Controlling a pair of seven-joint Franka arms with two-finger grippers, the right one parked.
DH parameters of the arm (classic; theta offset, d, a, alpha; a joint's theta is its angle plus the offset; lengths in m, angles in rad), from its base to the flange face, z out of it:
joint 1: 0 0.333 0 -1.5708
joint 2: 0 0 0 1.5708
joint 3: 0 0.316 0.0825 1.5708
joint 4: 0 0 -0.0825 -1.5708
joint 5: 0 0.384 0 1.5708
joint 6: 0 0 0.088 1.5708
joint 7: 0 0.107 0 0
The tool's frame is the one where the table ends.
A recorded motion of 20 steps. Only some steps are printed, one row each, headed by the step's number.
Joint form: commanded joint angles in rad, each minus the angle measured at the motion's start. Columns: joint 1, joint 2, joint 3, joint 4, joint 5, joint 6, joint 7.
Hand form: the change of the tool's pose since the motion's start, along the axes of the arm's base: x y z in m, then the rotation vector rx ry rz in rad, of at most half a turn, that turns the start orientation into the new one. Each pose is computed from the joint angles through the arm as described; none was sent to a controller.
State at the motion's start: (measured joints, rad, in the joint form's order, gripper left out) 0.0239 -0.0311 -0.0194 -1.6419 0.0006 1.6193 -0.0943
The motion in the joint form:
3: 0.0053 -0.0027 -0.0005 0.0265 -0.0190 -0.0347 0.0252
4: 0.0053 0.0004 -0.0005 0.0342 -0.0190 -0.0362 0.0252
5: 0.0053 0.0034 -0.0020 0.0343 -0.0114 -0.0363 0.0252
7: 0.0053 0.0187 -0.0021 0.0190 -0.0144 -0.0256 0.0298
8: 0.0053 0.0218 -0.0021 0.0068 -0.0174 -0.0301 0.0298
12: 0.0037 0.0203 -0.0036 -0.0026 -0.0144 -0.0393 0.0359
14: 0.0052 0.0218 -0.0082 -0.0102 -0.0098 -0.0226 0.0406
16: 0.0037 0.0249 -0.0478 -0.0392 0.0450 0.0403 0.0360
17: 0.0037 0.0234 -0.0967 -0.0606 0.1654 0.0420 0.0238
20: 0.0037 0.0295 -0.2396 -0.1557 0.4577 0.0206 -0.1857
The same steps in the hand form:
3: -0.0036 0.0006 0.0110 -0.0188 0.0052 -0.0202
4: -0.0026 0.0006 0.0128 -0.0188 0.0021 -0.0203
5: -0.0018 0.0006 0.0112 -0.0113 0.0052 -0.0218
7: 0.0032 0.0004 -0.0035 -0.0150 0.0250 -0.0262
8: 0.0030 0.0001 -0.0114 -0.0185 0.0448 -0.0260
12: 0.0011 -0.0014 -0.0157 -0.0158 0.0619 -0.0353
14: 0.0029 -0.0026 -0.0188 -0.0111 0.0544 -0.0431
16: 0.0086 -0.0200 -0.0288 0.0449 0.0239 -0.0842
17: 0.0066 -0.0355 -0.0368 0.1663 0.0370 -0.1335
20: -0.0056 -0.0846 -0.0777 0.4755 0.0655 -0.1144

